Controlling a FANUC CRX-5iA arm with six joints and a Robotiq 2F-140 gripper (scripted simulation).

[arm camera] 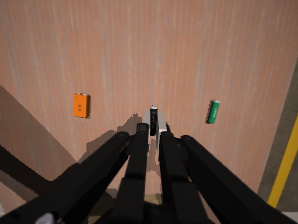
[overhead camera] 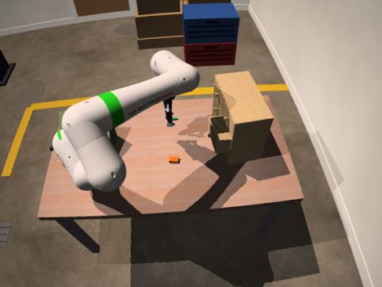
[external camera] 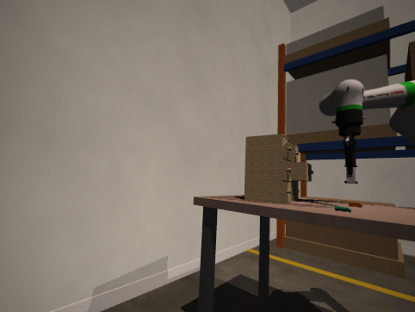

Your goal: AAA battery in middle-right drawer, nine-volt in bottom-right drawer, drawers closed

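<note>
My gripper is now 150 mm to the left of the orange nine-volt battery, 130 mm above it and 10 mm past it. Also, from my hand: green AAA battery (130 mm to the left, 130 mm below, 20 mm ahead); then dark item (30 mm below).
</note>
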